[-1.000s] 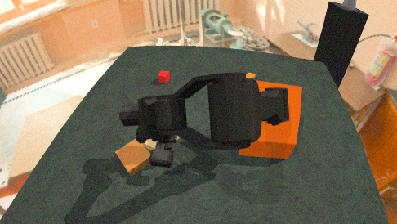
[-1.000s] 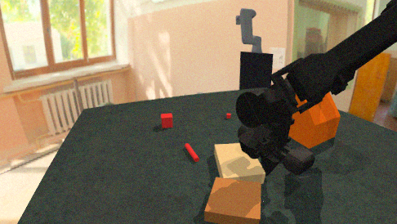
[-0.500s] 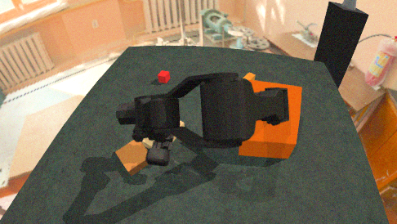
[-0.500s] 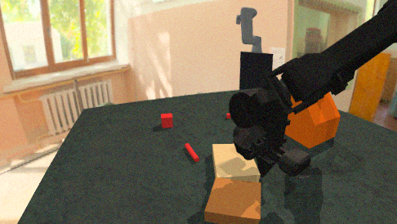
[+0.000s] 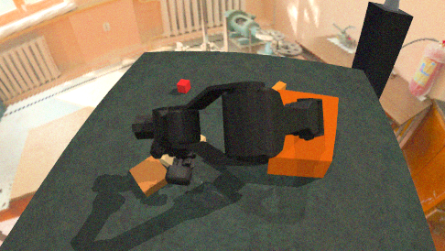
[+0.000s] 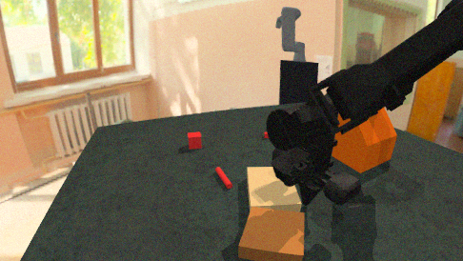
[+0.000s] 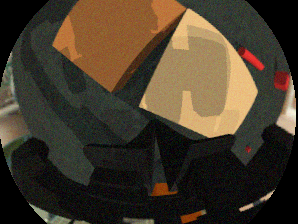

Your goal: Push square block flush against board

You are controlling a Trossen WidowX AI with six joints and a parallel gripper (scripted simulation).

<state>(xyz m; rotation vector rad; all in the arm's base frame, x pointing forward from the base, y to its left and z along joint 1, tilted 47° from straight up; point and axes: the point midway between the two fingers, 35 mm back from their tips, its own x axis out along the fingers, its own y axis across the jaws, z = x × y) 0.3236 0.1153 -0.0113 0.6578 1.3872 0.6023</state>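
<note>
The board is 70 mm to the right of my gripper tip, 40 mm ahead of it and 10 mm above it. Round my gripper tip: square block (110 mm ahead, 40 mm to the left, 10 mm above); red cube (390 mm to the right, 100 mm ahead, 20 mm above); red stick (180 mm to the right, 100 mm ahead).
</note>
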